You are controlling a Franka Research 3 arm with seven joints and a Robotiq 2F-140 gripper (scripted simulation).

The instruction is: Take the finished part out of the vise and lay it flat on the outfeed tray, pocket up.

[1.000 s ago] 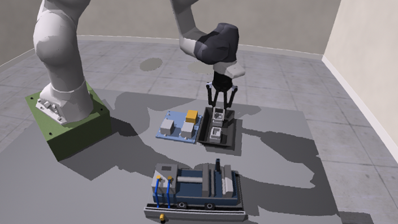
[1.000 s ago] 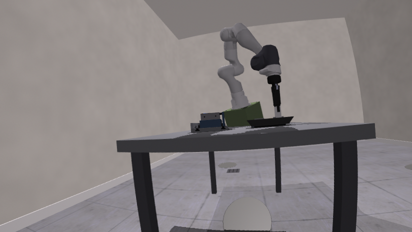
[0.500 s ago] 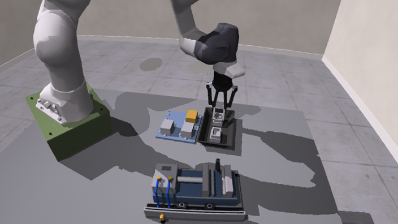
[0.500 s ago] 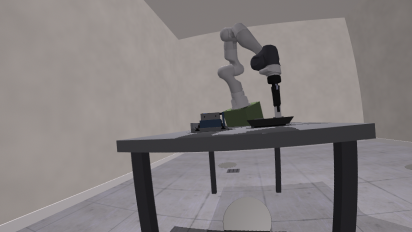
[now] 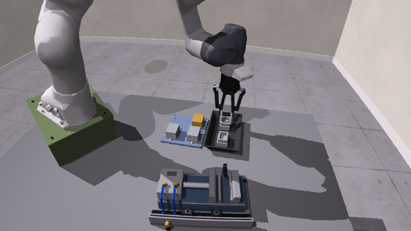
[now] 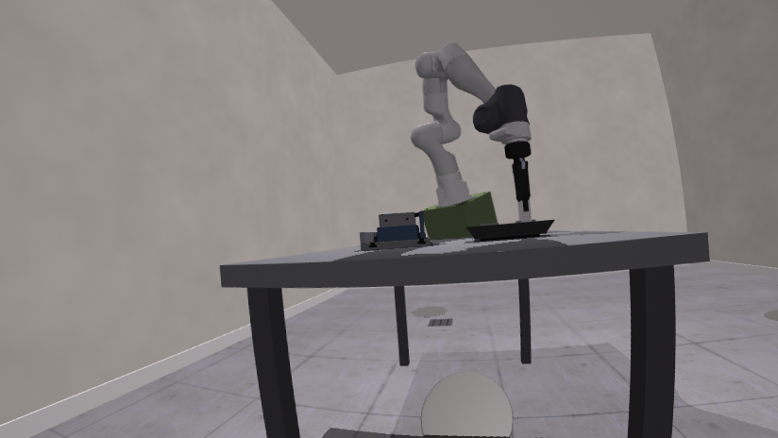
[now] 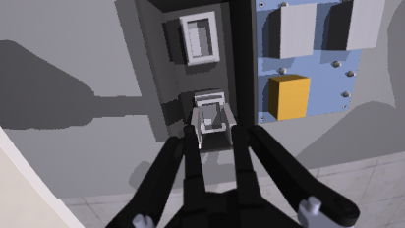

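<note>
My hand is 12 cm past the orange block, 4 cm above it and 1 cm to the left of it. The rest, counted from my hand: blue fixture plate 16 cm behind, 7 cm below, 6 cm to the right; vise 38 cm to the right, 3 cm below, 2 cm behind.
</note>
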